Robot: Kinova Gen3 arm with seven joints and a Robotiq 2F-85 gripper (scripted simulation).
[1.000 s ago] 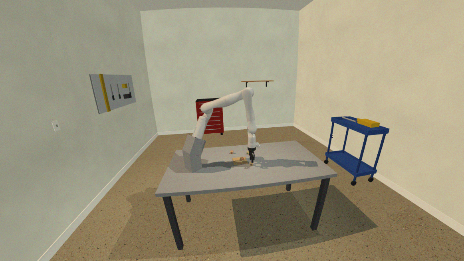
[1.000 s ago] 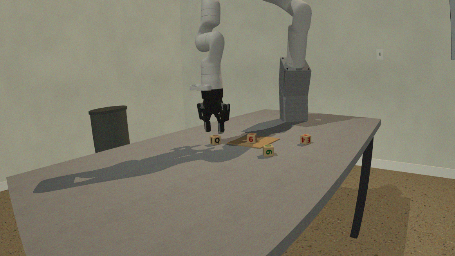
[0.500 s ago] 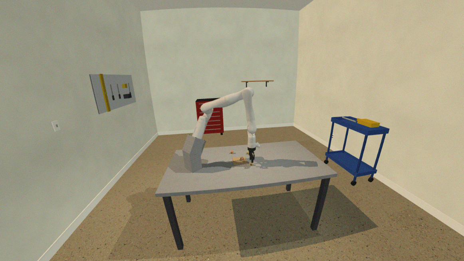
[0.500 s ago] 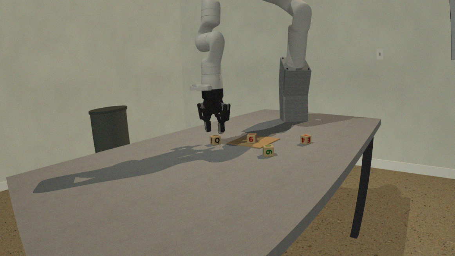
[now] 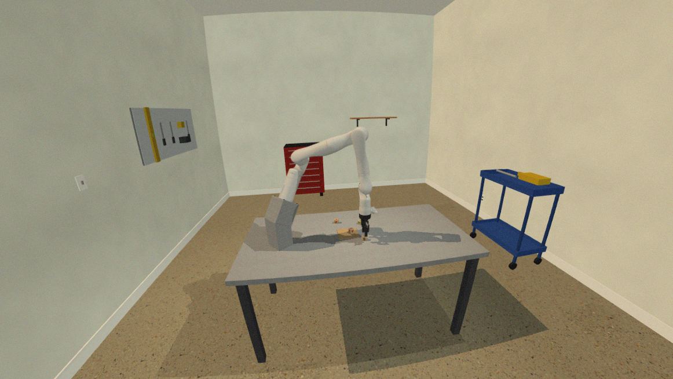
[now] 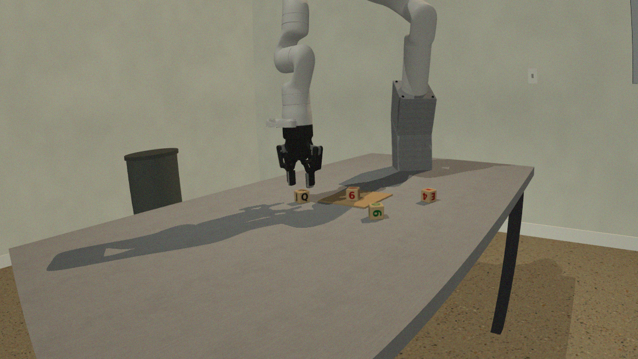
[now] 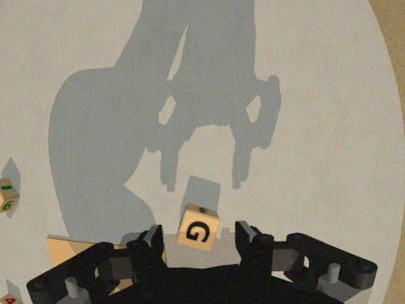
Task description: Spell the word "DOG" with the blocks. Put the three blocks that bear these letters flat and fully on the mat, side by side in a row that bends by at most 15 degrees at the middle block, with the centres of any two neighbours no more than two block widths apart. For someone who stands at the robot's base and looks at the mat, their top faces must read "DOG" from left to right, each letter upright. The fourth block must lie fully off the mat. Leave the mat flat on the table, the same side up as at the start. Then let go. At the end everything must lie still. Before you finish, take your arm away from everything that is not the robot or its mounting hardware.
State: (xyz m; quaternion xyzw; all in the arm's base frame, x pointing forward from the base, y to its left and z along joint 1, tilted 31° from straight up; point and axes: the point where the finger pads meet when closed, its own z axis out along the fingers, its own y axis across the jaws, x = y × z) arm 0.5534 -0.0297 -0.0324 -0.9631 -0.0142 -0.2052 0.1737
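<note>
The G block is 4 cm below my hand. The rest, counted from my hand: O block: 8 cm behind, 10 cm to the left, 4 cm below; tan mat: 11 cm behind, 9 cm to the left, 5 cm below; D block: 23 cm to the left, 4 cm below.
</note>
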